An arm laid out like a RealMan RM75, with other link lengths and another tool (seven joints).
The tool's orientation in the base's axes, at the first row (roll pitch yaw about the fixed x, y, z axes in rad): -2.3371 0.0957 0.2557
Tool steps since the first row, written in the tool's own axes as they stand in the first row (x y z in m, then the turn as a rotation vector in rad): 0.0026 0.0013 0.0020 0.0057 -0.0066 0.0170; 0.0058 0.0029 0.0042 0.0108 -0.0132 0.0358; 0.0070 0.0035 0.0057 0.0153 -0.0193 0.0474; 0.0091 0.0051 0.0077 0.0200 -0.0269 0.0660; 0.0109 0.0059 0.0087 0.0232 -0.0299 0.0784; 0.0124 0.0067 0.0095 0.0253 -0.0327 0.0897; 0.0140 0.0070 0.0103 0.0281 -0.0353 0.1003; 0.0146 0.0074 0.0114 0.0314 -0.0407 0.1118; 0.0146 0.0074 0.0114 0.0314 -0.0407 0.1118; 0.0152 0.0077 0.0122 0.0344 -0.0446 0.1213; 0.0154 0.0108 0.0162 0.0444 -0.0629 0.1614; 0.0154 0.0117 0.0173 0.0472 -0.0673 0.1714
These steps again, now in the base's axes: 0.0022 0.0011 -0.0026 0.0006 0.0175 -0.0075; 0.0049 0.0023 -0.0055 0.0001 0.0362 -0.0163; 0.0057 0.0032 -0.0071 0.0010 0.0494 -0.0203; 0.0074 0.0040 -0.0098 0.0001 0.0685 -0.0282; 0.0090 0.0046 -0.0113 -0.0002 0.0798 -0.0349; 0.0103 0.0050 -0.0125 -0.0013 0.0899 -0.0409; 0.0117 0.0057 -0.0135 -0.0015 0.0996 -0.0466; 0.0121 0.0063 -0.0146 -0.0017 0.1120 -0.0510; 0.0121 0.0063 -0.0146 -0.0017 0.1120 -0.0510; 0.0125 0.0068 -0.0154 -0.0016 0.1219 -0.0550; 0.0120 0.0075 -0.0204 -0.0038 0.1643 -0.0705; 0.0118 0.0076 -0.0218 -0.0041 0.1748 -0.0746
